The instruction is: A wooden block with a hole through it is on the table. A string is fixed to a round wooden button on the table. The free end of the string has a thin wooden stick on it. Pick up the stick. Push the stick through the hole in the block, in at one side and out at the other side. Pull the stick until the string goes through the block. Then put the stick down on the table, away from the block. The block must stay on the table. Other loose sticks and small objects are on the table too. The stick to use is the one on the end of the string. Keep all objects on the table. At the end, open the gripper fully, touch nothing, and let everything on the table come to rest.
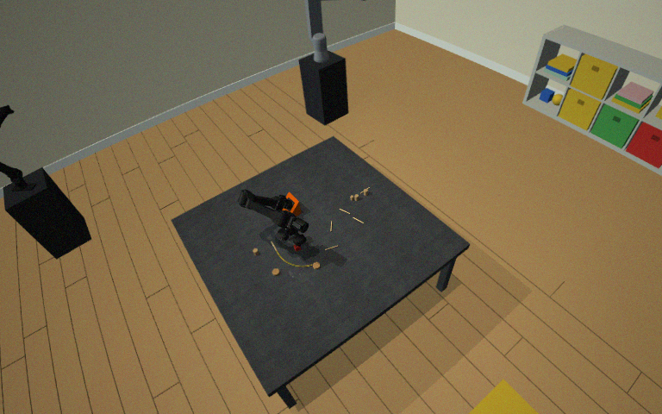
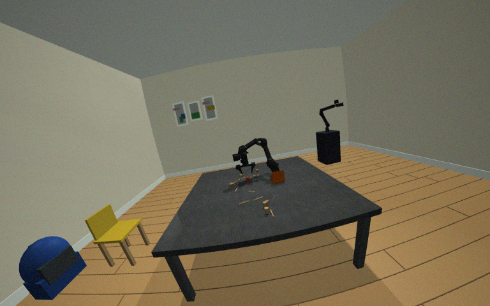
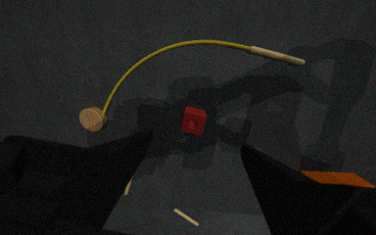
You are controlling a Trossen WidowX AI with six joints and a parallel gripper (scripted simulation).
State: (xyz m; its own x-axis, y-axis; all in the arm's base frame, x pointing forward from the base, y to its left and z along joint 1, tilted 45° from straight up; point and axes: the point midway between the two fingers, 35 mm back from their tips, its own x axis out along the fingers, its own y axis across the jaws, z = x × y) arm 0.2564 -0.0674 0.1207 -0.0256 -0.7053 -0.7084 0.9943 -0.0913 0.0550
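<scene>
Right now the red block is 6 cm below my gripper tip. The rest, counted from my gripper tip: round wooden button: 17 cm ahead, 7 cm below, 1 cm to the left; thin wooden stick: 9 cm to the right, 9 cm behind, 7 cm below.
</scene>
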